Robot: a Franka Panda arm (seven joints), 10 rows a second.
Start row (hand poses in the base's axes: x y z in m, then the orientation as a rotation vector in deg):
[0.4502 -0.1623 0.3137 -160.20 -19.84 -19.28]
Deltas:
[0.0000 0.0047 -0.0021 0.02 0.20 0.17]
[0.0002 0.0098 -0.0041 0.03 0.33 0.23]
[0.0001 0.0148 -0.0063 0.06 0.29 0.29]
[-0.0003 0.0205 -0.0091 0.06 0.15 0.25]
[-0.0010 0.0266 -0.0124 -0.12 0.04 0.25]
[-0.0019 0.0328 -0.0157 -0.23 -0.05 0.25]
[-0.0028 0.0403 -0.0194 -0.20 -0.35 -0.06]
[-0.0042 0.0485 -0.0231 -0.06 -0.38 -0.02]
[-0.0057 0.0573 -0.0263 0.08 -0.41 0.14]
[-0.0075 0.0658 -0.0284 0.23 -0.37 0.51]
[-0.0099 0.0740 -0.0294 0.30 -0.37 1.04]
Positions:
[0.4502 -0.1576 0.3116 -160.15 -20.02 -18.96]
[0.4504 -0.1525 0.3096 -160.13 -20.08 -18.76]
[0.4503 -0.1475 0.3074 -160.09 -20.16 -18.81]
[0.4499 -0.1418 0.3046 -160.09 -20.14 -19.02]
[0.4492 -0.1357 0.3013 -160.25 -20.21 -19.16]
[0.4483 -0.1295 0.2980 -160.35 -20.26 -19.27]
[0.4474 -0.1220 0.2943 -160.38 -19.89 -19.77]
[0.4460 -0.1138 0.2906 -160.23 -19.92 -19.82]
[0.4445 -0.1050 0.2874 -160.05 -20.11 -19.83]
[0.4427 -0.0965 0.2853 -159.81 -20.57 -19.70]
[0.4403 -0.0883 0.2843 -159.60 -21.28 -19.59]

